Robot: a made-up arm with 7 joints.
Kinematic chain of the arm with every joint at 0, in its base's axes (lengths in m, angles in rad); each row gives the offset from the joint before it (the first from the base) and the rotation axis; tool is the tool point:
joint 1: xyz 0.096 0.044 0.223 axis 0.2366 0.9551 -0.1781
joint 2: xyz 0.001 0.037 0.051 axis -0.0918 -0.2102 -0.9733
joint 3: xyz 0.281 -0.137 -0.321 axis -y
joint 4: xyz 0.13 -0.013 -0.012 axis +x
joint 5: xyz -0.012 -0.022 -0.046 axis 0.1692 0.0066 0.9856
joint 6: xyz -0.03 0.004 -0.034 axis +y
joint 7: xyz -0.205 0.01 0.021 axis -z
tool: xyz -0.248 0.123 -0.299
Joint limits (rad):
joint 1: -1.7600..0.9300
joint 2: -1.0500..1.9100
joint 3: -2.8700..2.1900
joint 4: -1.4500..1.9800
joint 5: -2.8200..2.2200
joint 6: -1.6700..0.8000
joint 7: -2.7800..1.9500
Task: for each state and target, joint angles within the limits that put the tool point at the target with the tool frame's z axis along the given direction. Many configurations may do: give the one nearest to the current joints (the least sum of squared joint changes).
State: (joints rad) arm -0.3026 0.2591 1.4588 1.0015 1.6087 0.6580 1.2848
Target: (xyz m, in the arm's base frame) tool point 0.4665 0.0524 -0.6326 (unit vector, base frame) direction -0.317 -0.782 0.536
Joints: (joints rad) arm 0.4136 -0.1685 1.0794 1.0410 1.7461 0.4673 0.7944
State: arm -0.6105 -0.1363 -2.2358 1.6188 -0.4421 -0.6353 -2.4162
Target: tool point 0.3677 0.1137 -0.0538 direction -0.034 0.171 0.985
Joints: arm -1.1721 -0.5044 -1.7733 1.9800 -0.7767 -1.2515 -2.7800
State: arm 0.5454 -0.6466 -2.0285 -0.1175 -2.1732 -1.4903 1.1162
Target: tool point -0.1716 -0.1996 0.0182 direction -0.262 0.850 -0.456
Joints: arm 0.4288 -0.5707 -2.0784 0.6073 -1.9252 -1.1798 1.2267
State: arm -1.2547 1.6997 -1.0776 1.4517 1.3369 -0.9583 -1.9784
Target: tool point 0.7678 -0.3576 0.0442 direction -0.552 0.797 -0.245
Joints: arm -0.6893 1.3459 -1.2430 1.3858 0.7217 -1.4593 -1.9877
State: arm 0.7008 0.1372 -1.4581 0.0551 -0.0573 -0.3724 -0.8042
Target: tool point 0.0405 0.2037 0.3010 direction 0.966 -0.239 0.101
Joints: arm -0.0843 0.0288 -1.6718 0.3546 -0.4212 -0.1332 -0.5524
